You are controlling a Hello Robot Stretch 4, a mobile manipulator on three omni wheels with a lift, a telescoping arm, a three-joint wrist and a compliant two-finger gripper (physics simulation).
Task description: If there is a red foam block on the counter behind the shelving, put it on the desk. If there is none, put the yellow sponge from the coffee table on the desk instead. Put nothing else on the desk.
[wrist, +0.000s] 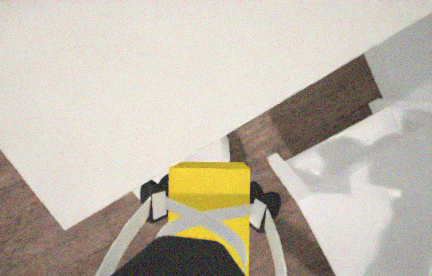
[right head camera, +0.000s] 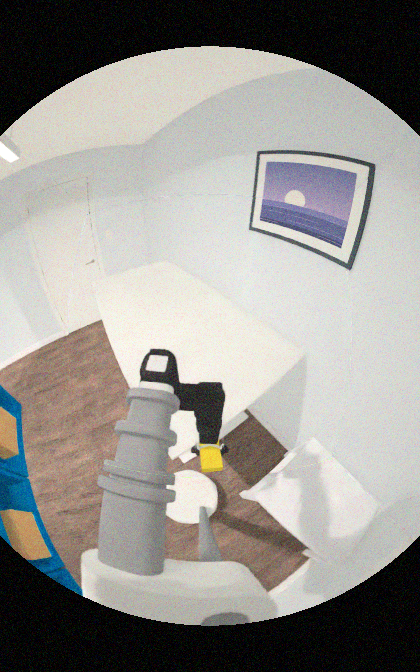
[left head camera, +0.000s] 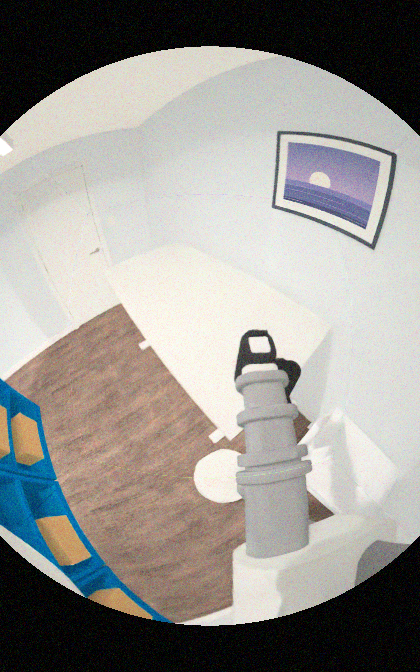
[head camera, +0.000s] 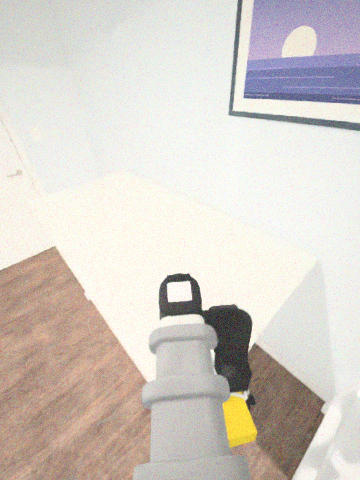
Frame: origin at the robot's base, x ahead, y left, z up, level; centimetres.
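Seen in the pictures: gripper, fingertip midpoint: [wrist: 211,192] [head camera: 230,407].
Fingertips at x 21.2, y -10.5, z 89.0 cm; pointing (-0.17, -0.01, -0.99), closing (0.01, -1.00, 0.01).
Observation:
A point is followed by its place in that frame.
The yellow sponge [head camera: 240,420] @(y -11.3, x 17.8, z 94.5 cm) [right head camera: 211,459] [wrist: 209,182] @(y -10.0, x 23.8, z 93.3 cm) is between the two fingertips of my gripper [head camera: 238,398] [right head camera: 210,448] [wrist: 211,192] @(y -10.5, x 21.2, z 89.0 cm), which is shut on it. The white desk [head camera: 175,235] @(y -0.3, x 87.9, z 92.2 cm) [left head camera: 200,295] [right head camera: 200,320] [wrist: 100,90] @(y -1.0, x 29.6, z 92.2 cm) stands against the wall. In the wrist view the sponge is just outside the desk's near short edge, with the top reaching away ahead of it. The black wrist reaches over the desk in the head view. In the left head view the arm hides the sponge. No red foam block and no counter show in these views.
Blue shelving [left head camera: 47,470] [right head camera: 22,450] with tan boxes stands at the left. A white piece of furniture [left head camera: 360,445] [right head camera: 345,505] [wrist: 345,225] @(y -53.4, x -4.1, z 42.2 cm) stands right of the desk's near end. A round white disc [left head camera: 215,475] [right head camera: 192,500] is low beside the arm. A framed picture [head camera: 297,80] @(y -42.3, x 87.3, z 150.6 cm) hangs above the desk.

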